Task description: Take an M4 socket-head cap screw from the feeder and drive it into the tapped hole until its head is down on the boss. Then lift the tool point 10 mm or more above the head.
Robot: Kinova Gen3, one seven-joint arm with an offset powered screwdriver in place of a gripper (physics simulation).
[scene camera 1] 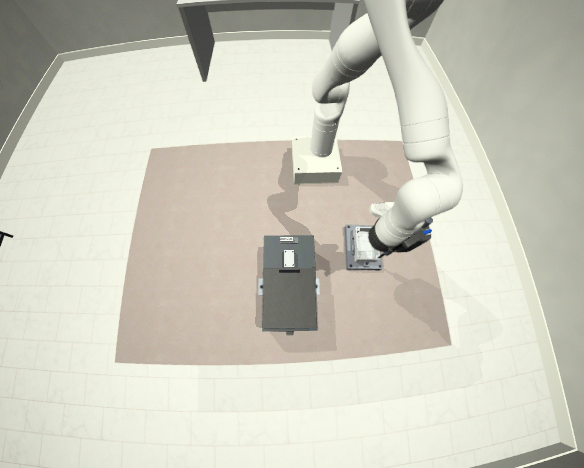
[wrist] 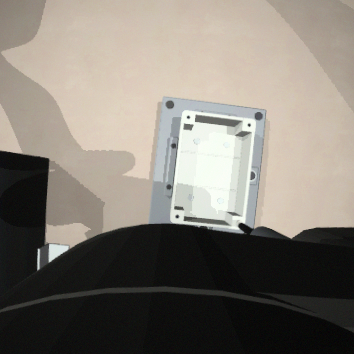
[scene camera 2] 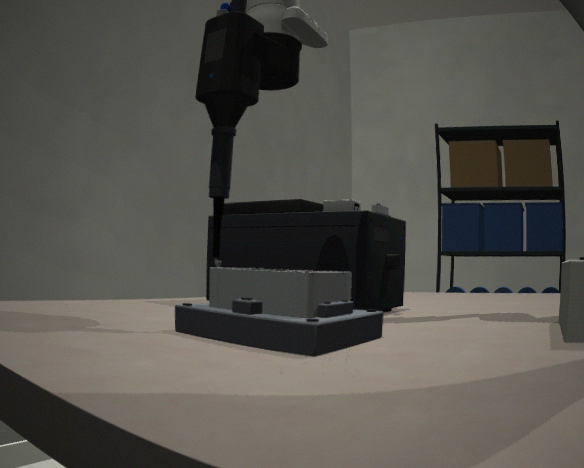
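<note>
The screwdriver [scene camera 1: 380, 256] [scene camera 2: 217, 259] [wrist: 244, 228] stands nearly upright over a corner of the pale open box [scene camera 1: 367, 246] [scene camera 2: 260, 290] [wrist: 177, 170]. A small light screw [scene camera 2: 217, 263] shows at its bit tip, at the level of the box's top rim; how far it sits in the hole cannot be told. The corner boss under the bit is hidden in the wrist view. The other corners show dark holes, such as the top left hole [wrist: 188, 117]. The dark feeder [scene camera 1: 289, 300] [scene camera 2: 290, 245] [wrist: 22, 210] stands beside the box, with a pale plate [scene camera 1: 289, 258] on top.
The box sits on a grey fixture plate [scene camera 1: 349, 255] [scene camera 2: 250, 332] [wrist: 158, 200] with low clamps and dark bolts. The arm's base block [scene camera 1: 318, 177] stands behind. A shelf rack [scene camera 2: 500, 193] with boxes is in the background. A grey bench [scene camera 1: 197, 42] stands at the far wall.
</note>
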